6 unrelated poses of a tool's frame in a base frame.
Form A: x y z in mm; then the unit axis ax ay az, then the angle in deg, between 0 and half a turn.
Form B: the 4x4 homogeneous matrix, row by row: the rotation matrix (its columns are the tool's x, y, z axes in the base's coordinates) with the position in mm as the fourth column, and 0 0 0 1 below. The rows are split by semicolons. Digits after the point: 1 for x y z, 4 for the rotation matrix.
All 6 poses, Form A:
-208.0 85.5 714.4 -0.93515 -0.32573 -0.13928 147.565
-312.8 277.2 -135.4 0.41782 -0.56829 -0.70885 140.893
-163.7 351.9 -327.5 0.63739 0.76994 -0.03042 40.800
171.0 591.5 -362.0 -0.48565 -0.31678 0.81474 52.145
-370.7 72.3 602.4 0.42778 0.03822 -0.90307 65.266
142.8 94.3 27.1 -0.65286 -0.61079 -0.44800 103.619
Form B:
0.7686 0.6364 0.0655 -208.0; 0.4870 -0.6484 0.5852 85.5; 0.4149 -0.4179 -0.8082 714.4; 0 0 0 1
-0.4659 0.0254 -0.8845 -312.8; -0.8688 -0.2024 0.4519 277.2; -0.1675 0.9790 0.1164 -135.4; 0 0 0 1
0.8557 0.1391 0.4984 -163.7; 0.0994 0.9011 -0.4222 351.9; -0.5078 0.4108 0.7572 -327.5; 0 0 0 1
0.7048 -0.5839 -0.4030 171.0; 0.7027 0.6524 0.2837 591.5; 0.0973 -0.4832 0.8701 -362.0; 0 0 0 1
0.5248 0.8297 -0.1900 -370.7; -0.8107 0.4193 -0.4086 72.3; -0.2594 0.3685 0.8927 602.4; 0 0 0 1
0.2911 0.9281 -0.2323 142.8; 0.0573 0.2254 0.9726 94.3; 0.9550 -0.2964 0.0125 27.1; 0 0 0 1

